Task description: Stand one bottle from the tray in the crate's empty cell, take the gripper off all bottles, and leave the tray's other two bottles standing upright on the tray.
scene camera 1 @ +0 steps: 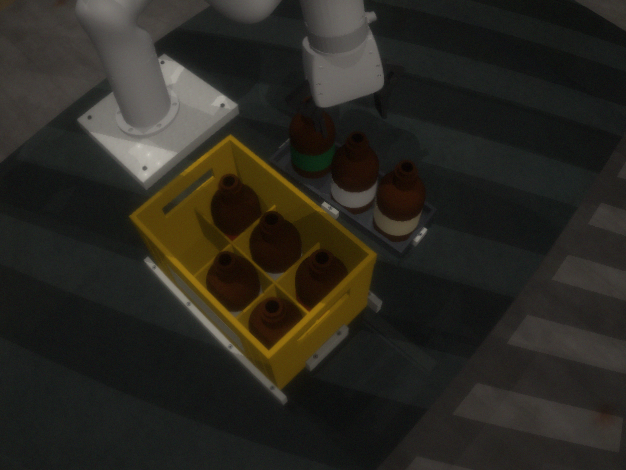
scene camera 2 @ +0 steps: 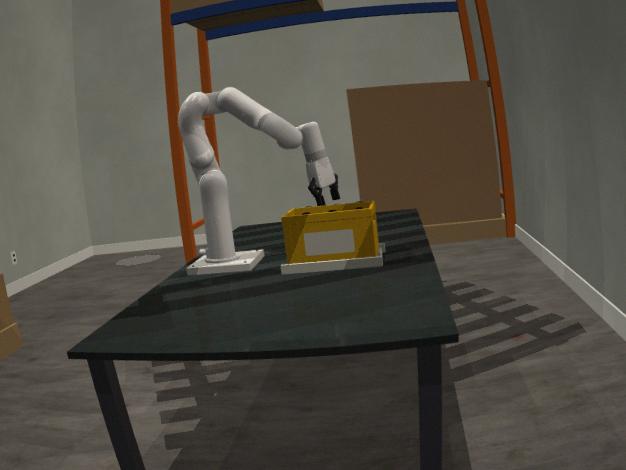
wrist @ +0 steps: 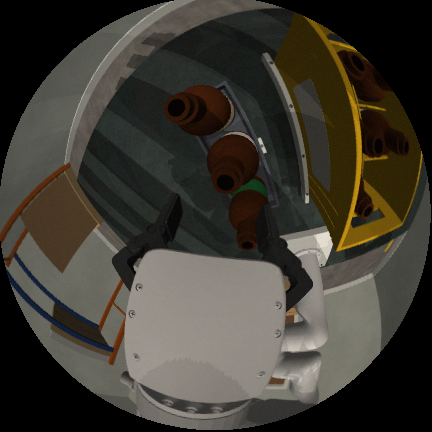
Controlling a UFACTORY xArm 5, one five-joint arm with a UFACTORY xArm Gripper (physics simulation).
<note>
The pictures show: the gripper, a green-labelled bottle and a pale rail.
The gripper shows as well in scene camera 2 and in the wrist view.
</note>
